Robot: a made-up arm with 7 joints. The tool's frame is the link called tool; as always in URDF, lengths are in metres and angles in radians. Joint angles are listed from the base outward.
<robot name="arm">
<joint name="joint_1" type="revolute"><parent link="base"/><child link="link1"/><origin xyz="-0.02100 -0.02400 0.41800" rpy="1.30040 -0.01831 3.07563"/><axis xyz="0 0 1"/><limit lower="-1.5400" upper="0.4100"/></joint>
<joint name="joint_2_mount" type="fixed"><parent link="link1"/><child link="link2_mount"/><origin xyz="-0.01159 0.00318 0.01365"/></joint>
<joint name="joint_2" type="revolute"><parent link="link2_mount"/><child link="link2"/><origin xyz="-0.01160 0.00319 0.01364" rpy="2.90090 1.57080 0.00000"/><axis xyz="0 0 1"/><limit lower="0.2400" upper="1.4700"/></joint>
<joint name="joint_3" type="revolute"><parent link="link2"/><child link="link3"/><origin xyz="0.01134 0.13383 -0.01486" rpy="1.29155 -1.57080 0.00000"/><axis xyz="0 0 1"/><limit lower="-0.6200" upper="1.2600"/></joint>
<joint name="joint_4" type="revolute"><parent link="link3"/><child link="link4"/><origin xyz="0.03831 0.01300 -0.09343" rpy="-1.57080 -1.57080 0.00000"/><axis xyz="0 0 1"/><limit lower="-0.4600" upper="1.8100"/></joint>
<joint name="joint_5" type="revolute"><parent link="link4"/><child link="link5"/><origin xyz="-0.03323 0.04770 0.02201" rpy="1.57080 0.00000 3.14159"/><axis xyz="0 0 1"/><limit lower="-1.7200" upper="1.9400"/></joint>
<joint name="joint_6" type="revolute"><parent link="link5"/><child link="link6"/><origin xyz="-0.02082 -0.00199 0.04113" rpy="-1.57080 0.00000 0.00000"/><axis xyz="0 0 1"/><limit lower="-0.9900" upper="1.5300"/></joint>
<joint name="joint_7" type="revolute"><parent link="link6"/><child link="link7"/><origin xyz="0.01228 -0.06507 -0.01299" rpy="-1.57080 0.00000 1.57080"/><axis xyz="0 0 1"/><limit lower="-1.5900" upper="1.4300"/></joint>
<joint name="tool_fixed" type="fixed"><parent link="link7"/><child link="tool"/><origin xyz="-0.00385 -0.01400 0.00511" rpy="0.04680 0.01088 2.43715"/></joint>
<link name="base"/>
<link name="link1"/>
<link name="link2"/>
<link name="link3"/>
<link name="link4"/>
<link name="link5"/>
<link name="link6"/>
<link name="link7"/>
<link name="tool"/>
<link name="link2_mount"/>
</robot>
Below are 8 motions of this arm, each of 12 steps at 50 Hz.
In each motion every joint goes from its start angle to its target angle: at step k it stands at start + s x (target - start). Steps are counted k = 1, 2, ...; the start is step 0. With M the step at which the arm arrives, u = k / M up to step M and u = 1 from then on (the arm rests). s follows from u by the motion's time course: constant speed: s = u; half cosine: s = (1 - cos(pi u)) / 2; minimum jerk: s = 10 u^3 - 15 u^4 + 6 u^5.
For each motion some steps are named. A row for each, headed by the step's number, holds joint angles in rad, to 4 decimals.
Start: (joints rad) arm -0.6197 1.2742 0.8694 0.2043 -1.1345 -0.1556 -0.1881
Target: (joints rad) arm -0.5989 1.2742 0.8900 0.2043 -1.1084 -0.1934 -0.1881
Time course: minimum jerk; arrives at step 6
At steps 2, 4, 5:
2: -0.6153 1.2742 0.8737 0.2043 -1.1290 -0.1635 -0.1881
4: -0.6033 1.2742 0.8857 0.2043 -1.1139 -0.1855 -0.1881
5: -0.5996 1.2742 0.8893 0.2043 -1.1093 -0.1921 -0.1881

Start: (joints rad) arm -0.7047 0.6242 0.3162 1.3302 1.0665 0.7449 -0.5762
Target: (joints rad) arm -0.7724 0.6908 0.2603 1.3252 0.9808 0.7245 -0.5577
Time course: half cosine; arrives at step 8
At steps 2, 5, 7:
2: -0.7146 0.6340 0.3080 1.3295 1.0539 0.7419 -0.5735
5: -0.7515 0.6702 0.2776 1.3267 1.0073 0.7308 -0.5634
7: -0.7698 0.6883 0.2624 1.3254 0.9841 0.7253 -0.5584

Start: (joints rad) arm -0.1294 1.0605 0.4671 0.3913 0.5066 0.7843 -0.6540
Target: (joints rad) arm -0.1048 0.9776 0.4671 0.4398 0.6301 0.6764 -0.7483
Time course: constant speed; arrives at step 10
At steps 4, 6, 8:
4: -0.1196 1.0273 0.4671 0.4107 0.5560 0.7411 -0.6917
6: -0.1146 1.0108 0.4671 0.4204 0.5807 0.7196 -0.7106
8: -0.1097 0.9942 0.4671 0.4301 0.6054 0.6980 -0.7294

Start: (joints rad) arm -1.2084 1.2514 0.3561 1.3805 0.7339 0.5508 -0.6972
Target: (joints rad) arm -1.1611 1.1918 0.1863 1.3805 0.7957 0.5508 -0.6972
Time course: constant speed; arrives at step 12
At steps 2, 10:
2: -1.2005 1.2415 0.3278 1.3805 0.7442 0.5508 -0.6972
10: -1.1690 1.2017 0.2146 1.3805 0.7854 0.5508 -0.6972

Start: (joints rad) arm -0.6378 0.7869 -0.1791 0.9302 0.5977 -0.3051 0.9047
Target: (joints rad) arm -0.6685 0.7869 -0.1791 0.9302 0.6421 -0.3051 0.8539
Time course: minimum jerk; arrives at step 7
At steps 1, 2, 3, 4, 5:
1: -0.6385 0.7869 -0.1791 0.9302 0.5987 -0.3051 0.9035
2: -0.6422 0.7869 -0.1791 0.9302 0.6041 -0.3051 0.8973
3: -0.6491 0.7869 -0.1791 0.9302 0.6140 -0.3051 0.8860
4: -0.6572 0.7869 -0.1791 0.9302 0.6258 -0.3051 0.8726
5: -0.6641 0.7869 -0.1791 0.9302 0.6357 -0.3051 0.8613

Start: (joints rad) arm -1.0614 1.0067 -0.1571 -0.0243 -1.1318 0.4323 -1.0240
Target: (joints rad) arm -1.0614 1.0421 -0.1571 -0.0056 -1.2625 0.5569 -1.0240
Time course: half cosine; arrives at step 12
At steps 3, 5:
3: -1.0614 1.0119 -0.1571 -0.0216 -1.1509 0.4505 -1.0240
5: -1.0614 1.0198 -0.1571 -0.0174 -1.1802 0.4785 -1.0240

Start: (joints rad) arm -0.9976 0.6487 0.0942 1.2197 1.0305 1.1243 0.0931
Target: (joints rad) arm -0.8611 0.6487 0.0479 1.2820 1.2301 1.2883 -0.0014
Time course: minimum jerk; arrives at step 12
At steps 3, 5, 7, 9, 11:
3: -0.9835 0.6487 0.0894 1.2261 1.0512 1.1413 0.0833
5: -0.9503 0.6487 0.0782 1.2413 1.0997 1.1811 0.0603
7: -0.9084 0.6487 0.0639 1.2604 1.1609 1.2315 0.0314
9: -0.8752 0.6487 0.0527 1.2756 1.2094 1.2713 0.0084
11: -0.8618 0.6487 0.0481 1.2817 1.2291 1.2875 -0.0009

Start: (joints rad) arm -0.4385 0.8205 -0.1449 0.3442 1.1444 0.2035 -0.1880
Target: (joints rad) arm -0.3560 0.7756 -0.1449 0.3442 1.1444 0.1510 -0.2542
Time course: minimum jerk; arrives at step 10
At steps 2, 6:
2: -0.4337 0.8179 -0.1449 0.3442 1.1444 0.2005 -0.1918
6: -0.3822 0.7899 -0.1449 0.3442 1.1444 0.1677 -0.2332

